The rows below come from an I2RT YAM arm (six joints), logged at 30 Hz.
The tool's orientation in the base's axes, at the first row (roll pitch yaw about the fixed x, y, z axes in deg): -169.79, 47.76, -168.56
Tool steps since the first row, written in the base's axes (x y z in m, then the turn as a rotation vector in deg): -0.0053, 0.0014, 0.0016, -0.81, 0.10, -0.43; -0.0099, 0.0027, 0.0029, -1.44, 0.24, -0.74; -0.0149, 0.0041, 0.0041, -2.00, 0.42, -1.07; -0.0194, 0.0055, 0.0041, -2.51, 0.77, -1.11; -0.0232, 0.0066, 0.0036, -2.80, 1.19, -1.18
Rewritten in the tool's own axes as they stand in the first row. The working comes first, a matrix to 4 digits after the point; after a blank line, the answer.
The tool's axes in the first row as the columns of a matrix, in the base's axes (used below as rounded here):
-0.6589, -0.0666, 0.7493
-0.1333, 0.9906, -0.0292
-0.7403, -0.1192, -0.6616

0.0021, 0.0015, -0.0051, 0.84, 0.20, -0.33; 0.0040, 0.0030, -0.0094, 1.46, 0.42, -0.60; 0.0062, 0.0046, -0.0140, 2.05, 0.68, -0.80; 0.0090, 0.0063, -0.0174, 2.37, 1.06, -1.17; 0.0117, 0.0077, -0.0200, 2.56, 1.51, -1.35
